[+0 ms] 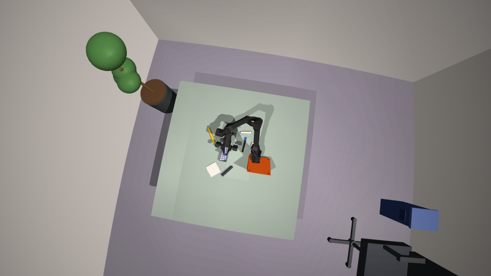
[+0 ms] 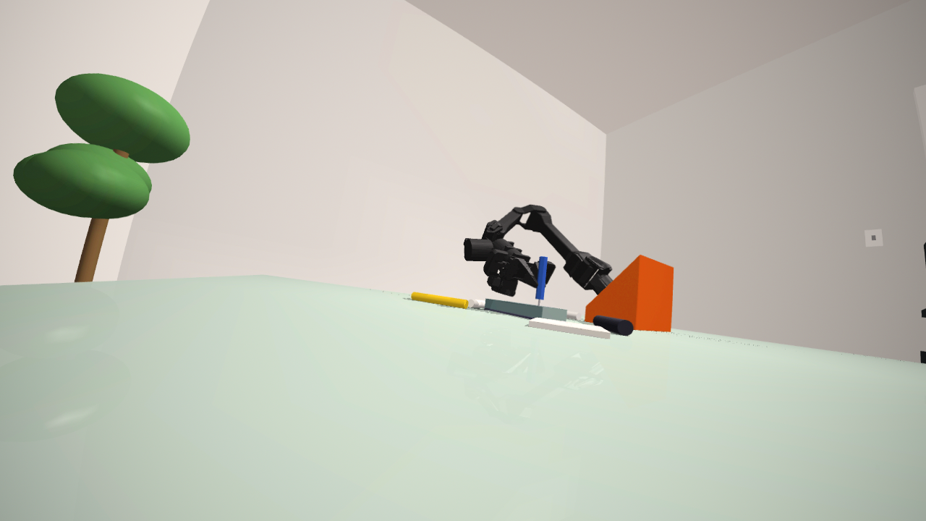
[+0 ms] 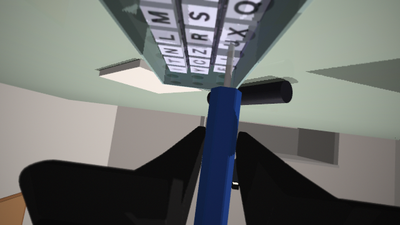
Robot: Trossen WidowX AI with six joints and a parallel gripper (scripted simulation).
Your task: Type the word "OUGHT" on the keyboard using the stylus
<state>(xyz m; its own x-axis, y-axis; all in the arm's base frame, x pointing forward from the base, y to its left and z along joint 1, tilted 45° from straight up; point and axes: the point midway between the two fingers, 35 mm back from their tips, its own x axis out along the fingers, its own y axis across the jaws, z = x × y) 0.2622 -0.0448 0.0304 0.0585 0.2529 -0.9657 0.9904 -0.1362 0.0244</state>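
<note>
The white pad is 10 cm ahead of my gripper tip, 14 cm to the left of it and 6 cm below it. Also, from my gripper tip: yellow pencil 15 cm ahead, 16 cm to the right, 6 cm below; blue stylus 1 cm below.
</note>
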